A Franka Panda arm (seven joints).
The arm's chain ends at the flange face. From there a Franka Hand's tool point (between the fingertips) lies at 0.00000 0.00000 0.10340 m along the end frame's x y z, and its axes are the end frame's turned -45 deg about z.
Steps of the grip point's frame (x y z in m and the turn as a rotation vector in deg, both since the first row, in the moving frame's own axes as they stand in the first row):
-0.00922 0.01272 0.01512 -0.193 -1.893 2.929
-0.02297 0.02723 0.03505 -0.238 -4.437 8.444
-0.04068 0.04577 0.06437 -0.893 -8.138 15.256
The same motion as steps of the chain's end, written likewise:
0.00471 0.01291 0.01518 -1.475 -1.202 2.929
0.00878 0.02995 0.03536 -3.306 -2.969 8.444
0.01423 0.05100 0.06542 -6.386 -5.123 15.256

